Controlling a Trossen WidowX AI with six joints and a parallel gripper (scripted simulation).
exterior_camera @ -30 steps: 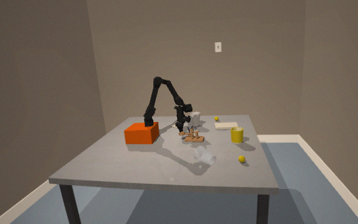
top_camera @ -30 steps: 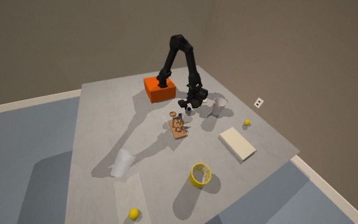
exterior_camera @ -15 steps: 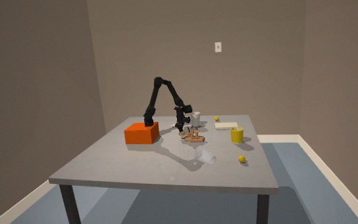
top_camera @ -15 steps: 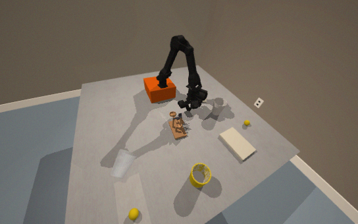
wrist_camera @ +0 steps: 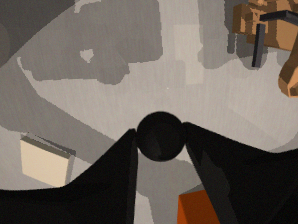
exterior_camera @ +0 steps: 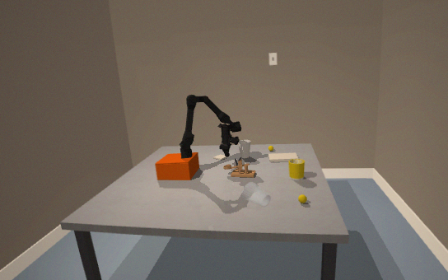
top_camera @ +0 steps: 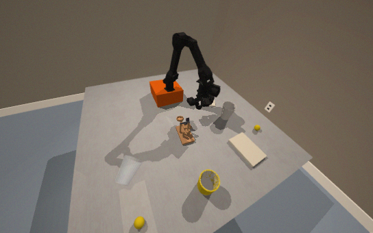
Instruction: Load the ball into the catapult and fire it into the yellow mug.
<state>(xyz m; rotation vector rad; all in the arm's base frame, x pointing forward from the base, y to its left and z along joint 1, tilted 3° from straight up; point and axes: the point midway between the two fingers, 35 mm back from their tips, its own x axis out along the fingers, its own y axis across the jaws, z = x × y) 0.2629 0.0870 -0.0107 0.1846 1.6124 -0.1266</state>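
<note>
Right now the wooden catapult is 60 mm ahead of my gripper tip, 160 mm to the right of it and 20 mm below it. The rest, counted from my gripper tip: small beige tile: 50 mm behind, 190 mm to the left, 70 mm below; beige board: 400 mm ahead, 70 mm to the left, 60 mm below; small black ball: 10 mm above.
</note>
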